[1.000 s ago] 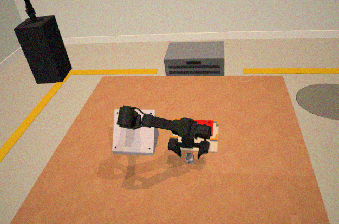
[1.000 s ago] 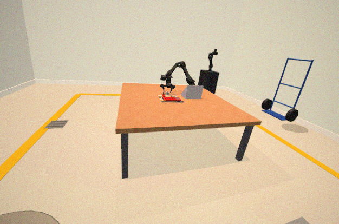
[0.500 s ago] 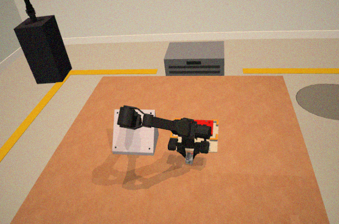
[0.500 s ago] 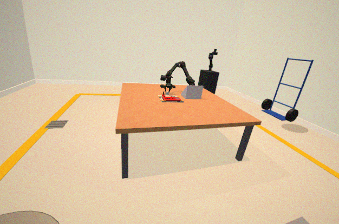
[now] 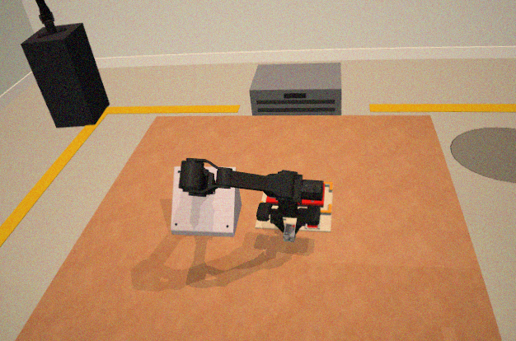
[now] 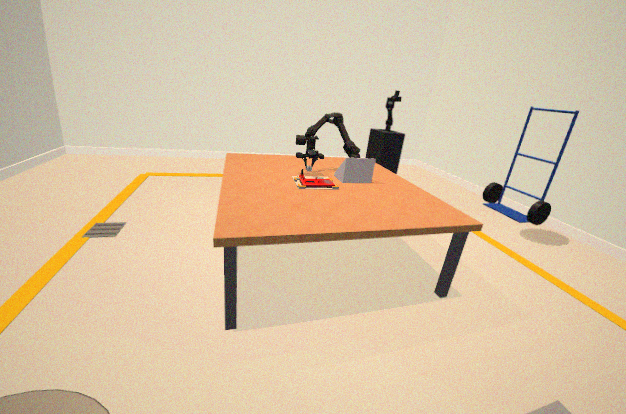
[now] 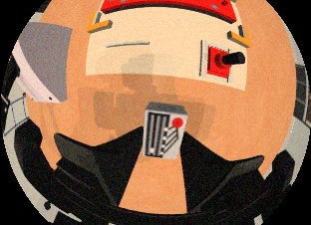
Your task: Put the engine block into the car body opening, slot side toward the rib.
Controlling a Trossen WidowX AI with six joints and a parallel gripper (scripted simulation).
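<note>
My gripper tip is now 3 cm short of the cream base board, 18 cm to the right of it and 4 cm above it. The rest, counted from my gripper tip: grey engine block 1 cm below.
</note>
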